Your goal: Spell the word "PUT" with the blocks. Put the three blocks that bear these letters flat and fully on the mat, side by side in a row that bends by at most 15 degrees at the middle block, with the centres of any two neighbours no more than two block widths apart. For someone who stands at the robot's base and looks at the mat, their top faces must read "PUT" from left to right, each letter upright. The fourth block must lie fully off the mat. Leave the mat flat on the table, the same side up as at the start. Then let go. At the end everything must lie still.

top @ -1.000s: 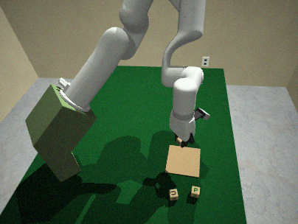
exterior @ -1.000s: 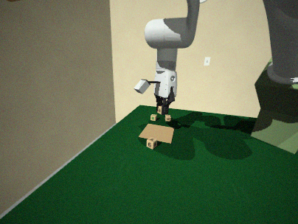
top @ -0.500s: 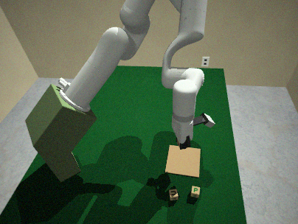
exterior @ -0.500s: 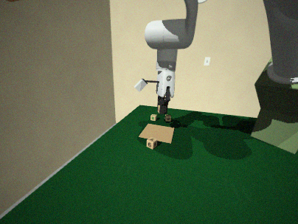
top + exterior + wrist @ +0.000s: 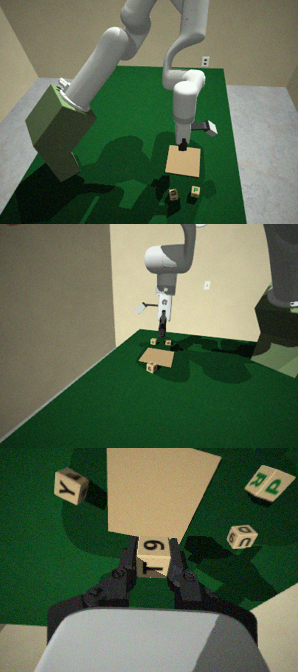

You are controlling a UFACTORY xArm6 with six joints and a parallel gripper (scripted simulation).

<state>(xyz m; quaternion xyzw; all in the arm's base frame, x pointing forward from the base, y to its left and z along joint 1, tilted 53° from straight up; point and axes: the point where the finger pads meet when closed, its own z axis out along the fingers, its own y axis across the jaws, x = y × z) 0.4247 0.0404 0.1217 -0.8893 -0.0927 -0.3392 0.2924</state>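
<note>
The mat is 10 mm ahead of my hand and 120 mm below it. From my hand the other things lie so: P block: 100 mm ahead, 120 mm to the right, 110 mm below.
</note>
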